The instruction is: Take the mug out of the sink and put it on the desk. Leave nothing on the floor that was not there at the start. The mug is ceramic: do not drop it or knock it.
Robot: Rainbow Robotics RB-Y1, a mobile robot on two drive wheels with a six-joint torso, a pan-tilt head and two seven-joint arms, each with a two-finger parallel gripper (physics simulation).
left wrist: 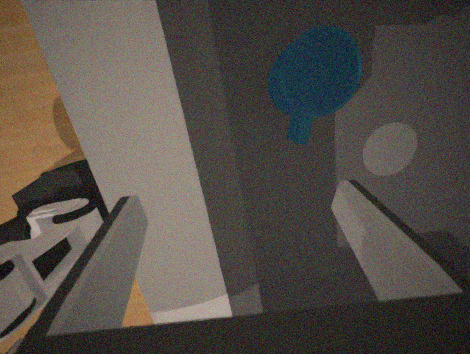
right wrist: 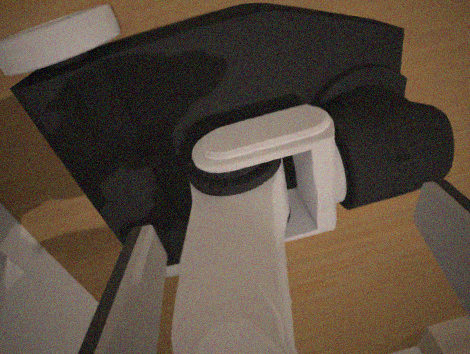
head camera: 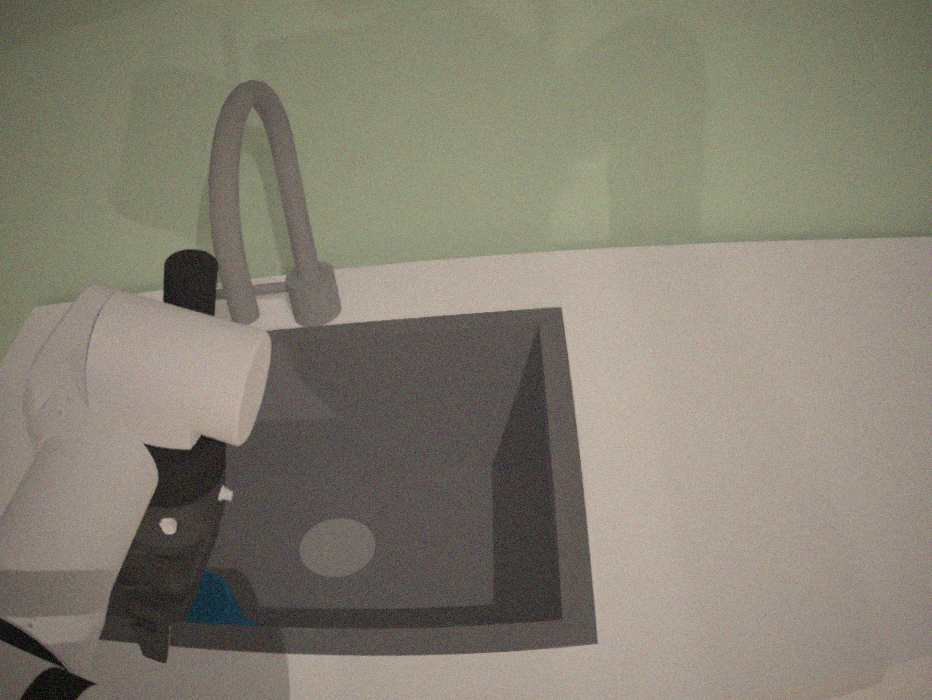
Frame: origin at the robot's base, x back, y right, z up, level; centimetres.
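Seen in the pictures: left gripper, fingertip midpoint: (left wrist: 241, 201) (head camera: 175, 604); right gripper, fingertip midpoint: (right wrist: 286, 221).
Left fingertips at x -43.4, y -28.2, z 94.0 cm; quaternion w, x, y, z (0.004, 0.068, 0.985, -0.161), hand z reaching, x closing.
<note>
A point is followed by its place in that frame.
A blue mug (head camera: 214, 602) {x -58.5, y -34.6, z 73.3 cm} (left wrist: 317, 75) {x -57.0, y -34.9, z 71.9 cm} is in the dark grey sink (head camera: 576, 482) (left wrist: 207, 125), at its lower left corner in the head view and partly hidden there by the rim and my arm. In the left wrist view its handle points down the picture; whether it is upright is unclear. My left gripper (head camera: 154, 602) {x -43.4, y -28.2, z 94.0 cm} (left wrist: 241, 201) {x -43.4, y -28.2, z 94.0 cm} is open and empty, above the sink's near edge, with the mug beyond its fingertips and apart from them. My right gripper (right wrist: 286, 221) {x 25.0, y 21.6, z 56.6 cm} is open and empty, above my own base. The desk (head camera: 753, 452) {x -58.8, y 20.7, z 91.1 cm} (left wrist: 125, 100) {x -38.0, y -34.4, z 91.1 cm} is the pale top around the sink.
A grey faucet (head camera: 225, 180) arches behind the sink at the left, close to my left forearm. The round drain (head camera: 336, 547) (left wrist: 390, 149) lies beside the mug. A green wall (head camera: 452, 135) {x -97.4, y -5.0, z 105.7 cm} stands behind. My dark base (right wrist: 300, 50) {x 37.8, y 15.5, z 16.9 cm} stands on the wooden floor (right wrist: 350, 260) {x 55.2, y -73.4, z 0.0 cm}.
</note>
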